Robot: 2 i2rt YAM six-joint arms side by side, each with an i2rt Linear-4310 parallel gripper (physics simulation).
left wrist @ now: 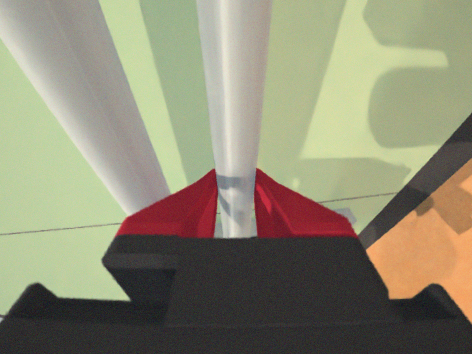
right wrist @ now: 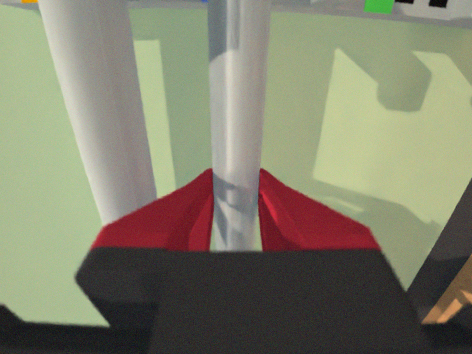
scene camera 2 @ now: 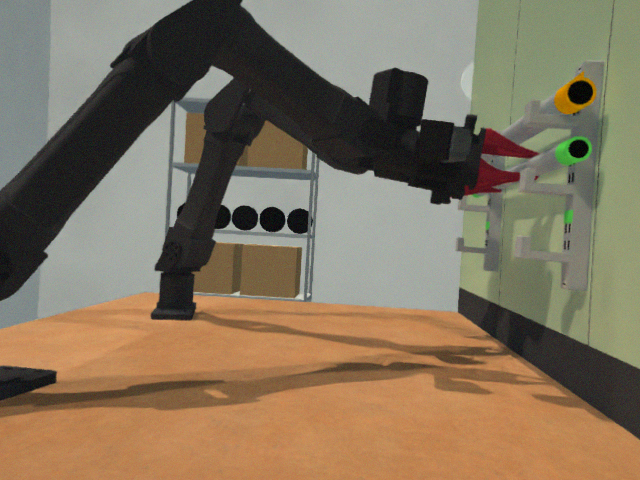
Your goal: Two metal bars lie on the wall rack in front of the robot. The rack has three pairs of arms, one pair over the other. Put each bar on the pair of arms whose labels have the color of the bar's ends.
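Observation:
The green-ended bar is level in front of the wall rack, a little above its middle pair of arms. My right gripper is shut on it. My left gripper is shut on the same bar; in scene camera 2 it is mostly hidden behind the right one. The orange-ended bar lies on the top pair. A green label marks the lowest pair, whose near arm holds no bar.
The green wall stands behind the rack, with a dark strip along its foot. The orange-brown table is below, crossed by the arms' shadows. A grey shelf unit with boxes stands in the background.

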